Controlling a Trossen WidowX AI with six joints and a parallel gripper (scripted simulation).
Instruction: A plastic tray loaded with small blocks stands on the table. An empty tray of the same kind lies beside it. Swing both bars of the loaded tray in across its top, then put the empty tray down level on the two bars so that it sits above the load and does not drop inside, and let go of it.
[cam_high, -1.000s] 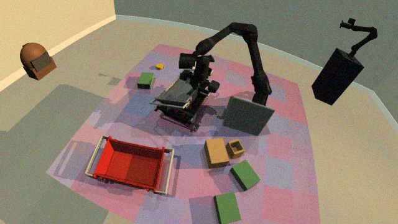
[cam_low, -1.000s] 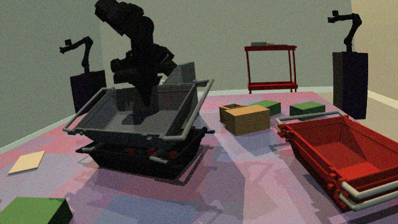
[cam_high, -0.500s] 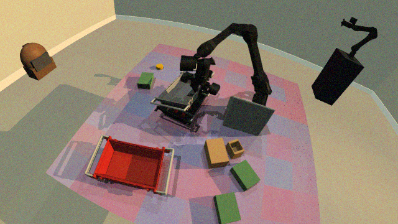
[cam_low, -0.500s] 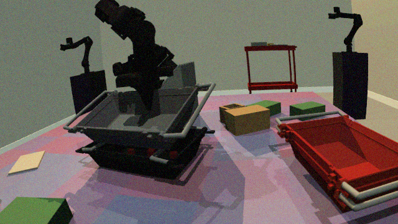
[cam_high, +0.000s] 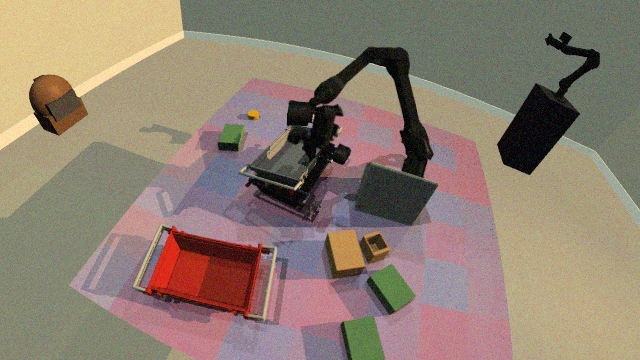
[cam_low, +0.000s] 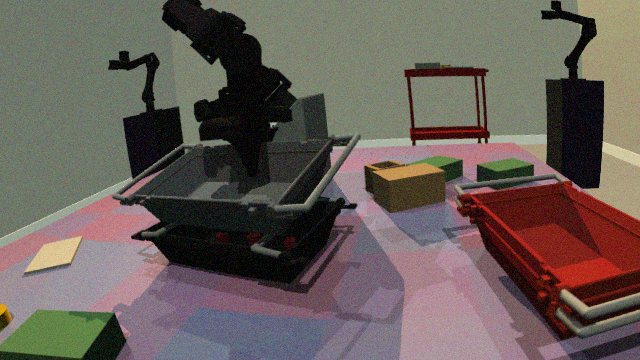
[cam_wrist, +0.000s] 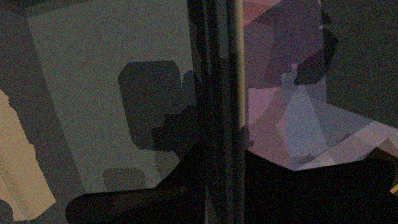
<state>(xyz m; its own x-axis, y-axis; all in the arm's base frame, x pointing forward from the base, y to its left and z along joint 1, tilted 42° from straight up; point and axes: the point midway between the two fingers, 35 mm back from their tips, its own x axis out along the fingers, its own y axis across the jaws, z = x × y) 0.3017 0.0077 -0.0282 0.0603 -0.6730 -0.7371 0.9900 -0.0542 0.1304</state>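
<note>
My gripper tip is 80 mm short of the grey tray, 10 mm to the left of it and 20 mm below it. From my gripper tip the other things lie so: cream tile 160 mm ahead, 410 mm to the right, 100 mm below.
</note>
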